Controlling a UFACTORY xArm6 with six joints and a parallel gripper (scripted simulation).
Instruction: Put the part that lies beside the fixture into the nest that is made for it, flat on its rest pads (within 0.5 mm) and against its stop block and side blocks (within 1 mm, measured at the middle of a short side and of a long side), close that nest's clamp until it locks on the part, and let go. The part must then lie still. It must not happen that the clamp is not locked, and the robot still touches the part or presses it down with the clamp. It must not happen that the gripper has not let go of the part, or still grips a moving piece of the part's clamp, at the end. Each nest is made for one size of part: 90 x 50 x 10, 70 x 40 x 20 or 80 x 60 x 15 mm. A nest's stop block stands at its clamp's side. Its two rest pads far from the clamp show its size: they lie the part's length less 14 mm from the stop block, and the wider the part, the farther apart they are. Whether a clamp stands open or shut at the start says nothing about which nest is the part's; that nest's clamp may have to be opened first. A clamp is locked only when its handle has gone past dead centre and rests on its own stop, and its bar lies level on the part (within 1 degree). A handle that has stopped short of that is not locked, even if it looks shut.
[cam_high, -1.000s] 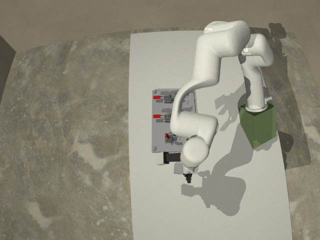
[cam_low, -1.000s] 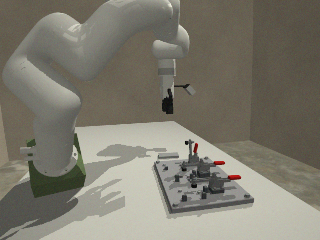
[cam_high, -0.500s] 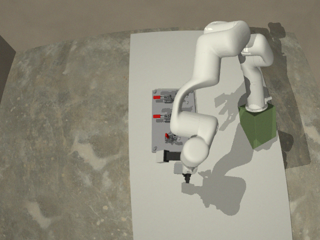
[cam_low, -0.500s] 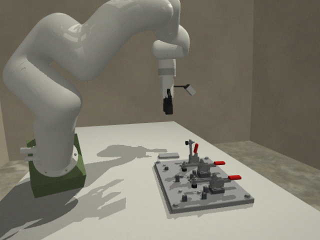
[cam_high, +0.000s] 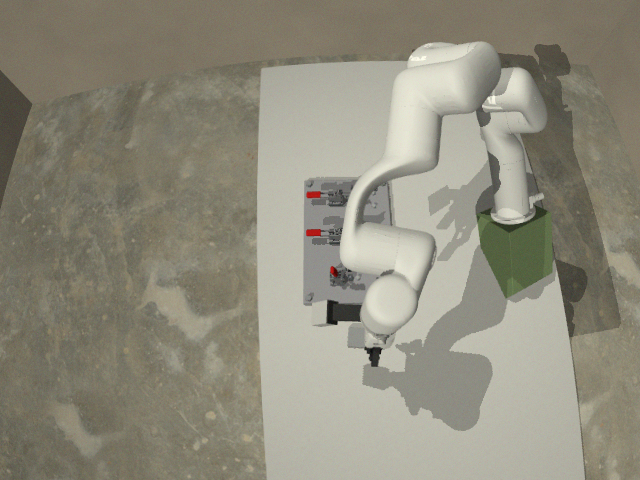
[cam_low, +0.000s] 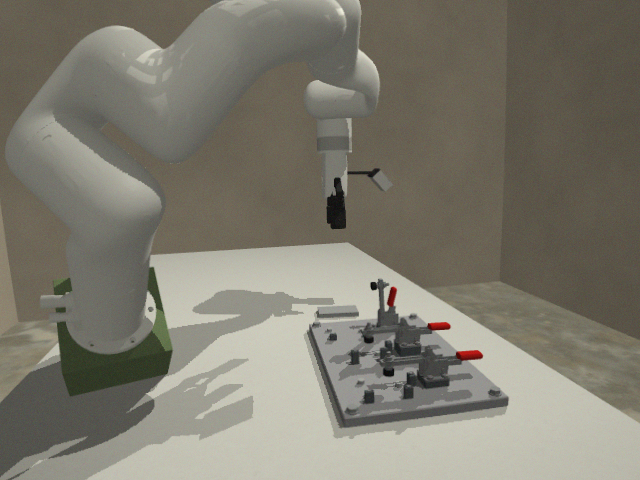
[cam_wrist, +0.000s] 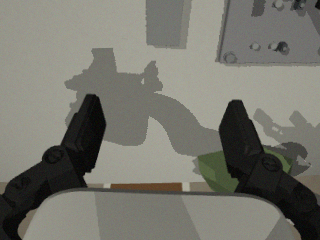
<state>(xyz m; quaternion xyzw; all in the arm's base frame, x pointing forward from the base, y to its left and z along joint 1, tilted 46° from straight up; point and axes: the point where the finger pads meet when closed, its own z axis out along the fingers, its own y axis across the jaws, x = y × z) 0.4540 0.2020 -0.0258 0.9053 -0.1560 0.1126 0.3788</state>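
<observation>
Now: the flat grey block 210 mm below my hand. Round my hand: fixture plate: 40 mm behind, 270 mm to the right, 210 mm below.
</observation>
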